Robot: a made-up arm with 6 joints. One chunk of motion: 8 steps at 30 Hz.
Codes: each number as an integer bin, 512 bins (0 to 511) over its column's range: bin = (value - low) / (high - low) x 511, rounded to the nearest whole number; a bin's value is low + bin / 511 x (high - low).
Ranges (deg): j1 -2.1..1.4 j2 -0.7..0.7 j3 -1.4..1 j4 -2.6..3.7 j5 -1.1..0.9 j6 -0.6..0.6
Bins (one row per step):
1: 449 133 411 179 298 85
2: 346 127 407 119 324 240
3: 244 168 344 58 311 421
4: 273 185 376 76 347 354
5: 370 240 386 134 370 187
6: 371 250 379 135 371 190
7: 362 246 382 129 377 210
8: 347 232 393 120 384 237
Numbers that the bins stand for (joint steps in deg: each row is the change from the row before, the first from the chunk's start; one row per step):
1: 0.975 -0.336 0.530 -0.393 0.066 -0.400
2: 0.270 -0.352 0.512 -1.133 0.168 -0.036
3: -0.429 -0.240 0.216 -1.885 0.117 0.389
4: -0.230 -0.193 0.366 -1.663 0.258 0.231
5: 0.434 -0.042 0.413 -0.948 0.348 -0.161
6: 0.441 -0.015 0.380 -0.936 0.352 -0.154
7: 0.379 -0.026 0.394 -1.010 0.376 -0.107
8: 0.277 -0.064 0.446 -1.121 0.403 -0.043

